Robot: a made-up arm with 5 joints.
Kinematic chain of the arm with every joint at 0, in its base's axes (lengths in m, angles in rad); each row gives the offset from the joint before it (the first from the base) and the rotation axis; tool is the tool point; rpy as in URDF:
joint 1: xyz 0 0 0.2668 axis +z
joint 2: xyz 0 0 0 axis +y
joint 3: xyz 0.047 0 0.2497 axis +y
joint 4: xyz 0.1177 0 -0.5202 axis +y
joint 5: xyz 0.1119 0 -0.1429 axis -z
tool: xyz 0 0 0 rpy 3.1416 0 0
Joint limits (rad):
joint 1: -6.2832..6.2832
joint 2: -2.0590..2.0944
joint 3: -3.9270..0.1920
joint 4: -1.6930..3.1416
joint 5: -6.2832..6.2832
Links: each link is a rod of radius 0.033 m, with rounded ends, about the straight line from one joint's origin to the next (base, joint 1, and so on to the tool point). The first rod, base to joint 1, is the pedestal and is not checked.
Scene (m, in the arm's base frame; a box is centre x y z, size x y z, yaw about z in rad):
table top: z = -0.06
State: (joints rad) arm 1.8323 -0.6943 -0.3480 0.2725 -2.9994
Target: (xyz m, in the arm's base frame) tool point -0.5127 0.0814 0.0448
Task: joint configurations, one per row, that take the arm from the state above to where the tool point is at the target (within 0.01 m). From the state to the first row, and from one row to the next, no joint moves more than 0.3 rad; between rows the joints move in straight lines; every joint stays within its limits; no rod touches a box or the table.
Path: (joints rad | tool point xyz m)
1: 2.1203 -0.5800 -0.3484 0.2832 -2.9994 | -0.2950 0.4817 0.2371
2: 2.4082 -0.4657 -0.3488 0.2940 -2.9994 | -0.4139 0.3730 0.1713
3: 2.6962 -0.3514 -0.3492 0.3047 -2.9994 | -0.4890 0.2334 0.1069
4: 2.9841 -0.2371 -0.3496 0.3155 -2.9994 | -0.5127 0.0814 0.0448

